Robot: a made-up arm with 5 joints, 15 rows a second.
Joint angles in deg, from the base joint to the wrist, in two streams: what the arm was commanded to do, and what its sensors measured. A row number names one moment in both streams.
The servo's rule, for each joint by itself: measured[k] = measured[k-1] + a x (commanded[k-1-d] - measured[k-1]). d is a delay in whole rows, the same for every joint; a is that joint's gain. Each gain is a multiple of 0.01, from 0.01 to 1. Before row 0 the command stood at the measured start. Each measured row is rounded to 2 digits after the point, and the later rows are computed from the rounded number. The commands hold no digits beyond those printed.
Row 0, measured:
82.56, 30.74, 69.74, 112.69, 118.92
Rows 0 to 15, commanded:
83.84, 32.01, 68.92, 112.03, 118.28
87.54, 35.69, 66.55, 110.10, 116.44
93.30, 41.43, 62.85, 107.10, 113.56
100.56, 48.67, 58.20, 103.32, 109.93
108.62, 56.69, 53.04, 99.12, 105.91
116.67, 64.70, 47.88, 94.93, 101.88
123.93, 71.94, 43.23, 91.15, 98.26
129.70, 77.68, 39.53, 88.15, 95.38
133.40, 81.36, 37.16, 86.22, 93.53
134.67, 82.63, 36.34, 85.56, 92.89
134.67, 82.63, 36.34, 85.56, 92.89
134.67, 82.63, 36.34, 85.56, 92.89
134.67, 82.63, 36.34, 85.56, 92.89
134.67, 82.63, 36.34, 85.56, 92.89
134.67, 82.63, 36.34, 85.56, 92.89
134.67, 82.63, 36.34, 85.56, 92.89
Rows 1 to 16, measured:
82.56, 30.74, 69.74, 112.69, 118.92
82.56, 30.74, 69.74, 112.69, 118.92
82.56, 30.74, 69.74, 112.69, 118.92
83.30, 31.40, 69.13, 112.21, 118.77
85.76, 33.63, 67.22, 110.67, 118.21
90.13, 37.69, 63.99, 108.06, 117.09
96.18, 43.40, 59.71, 104.60, 115.37
103.40, 50.31, 54.77, 100.60, 113.10
111.10, 57.79, 49.67, 96.46, 110.41
118.54, 65.15, 44.90, 92.58, 107.49
125.01, 71.67, 40.93, 89.35, 104.58
129.88, 76.71, 38.14, 87.07, 101.93
132.66, 79.79, 36.81, 85.97, 99.76
133.83, 81.27, 36.46, 85.67, 98.11
134.32, 81.98, 36.37, 85.59, 96.86
134.52, 82.32, 36.35, 85.57, 95.91
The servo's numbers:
d 3
a 0.58 0.52 0.74 0.73 0.24

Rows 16 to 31, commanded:
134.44, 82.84, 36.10, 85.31, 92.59
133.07, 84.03, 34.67, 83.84, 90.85
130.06, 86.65, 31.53, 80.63, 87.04
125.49, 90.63, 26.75, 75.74, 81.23
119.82, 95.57, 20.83, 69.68, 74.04
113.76, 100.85, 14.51, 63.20, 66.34
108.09, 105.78, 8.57, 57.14, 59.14
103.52, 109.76, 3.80, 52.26, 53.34
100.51, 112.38, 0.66, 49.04, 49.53
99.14, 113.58, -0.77, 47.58, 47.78
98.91, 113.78, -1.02, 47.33, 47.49
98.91, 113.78, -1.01, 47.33, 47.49
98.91, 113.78, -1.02, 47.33, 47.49
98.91, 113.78, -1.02, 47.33, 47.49
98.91, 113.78, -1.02, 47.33, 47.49
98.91, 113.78, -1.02, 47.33, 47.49
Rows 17 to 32, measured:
134.61, 82.48, 36.34, 85.56, 95.19
134.64, 82.56, 36.34, 85.56, 94.64
134.66, 82.60, 36.34, 85.56, 94.22
134.53, 82.72, 36.16, 85.38, 93.83
133.68, 83.40, 35.06, 84.26, 93.11
131.58, 85.09, 32.45, 81.61, 91.65
128.05, 87.97, 28.23, 77.32, 89.15
123.28, 91.92, 22.75, 71.74, 85.52
117.76, 96.56, 16.65, 65.51, 80.92
112.15, 101.35, 10.67, 59.40, 75.69
107.14, 105.72, 5.59, 54.19, 70.33
103.29, 109.18, 1.94, 50.43, 65.34
100.88, 111.47, -0.07, 48.35, 61.13
99.74, 112.67, -0.77, 47.61, 57.86
99.26, 113.25, -0.95, 47.41, 55.37
99.06, 113.53, -1.00, 47.35, 53.48

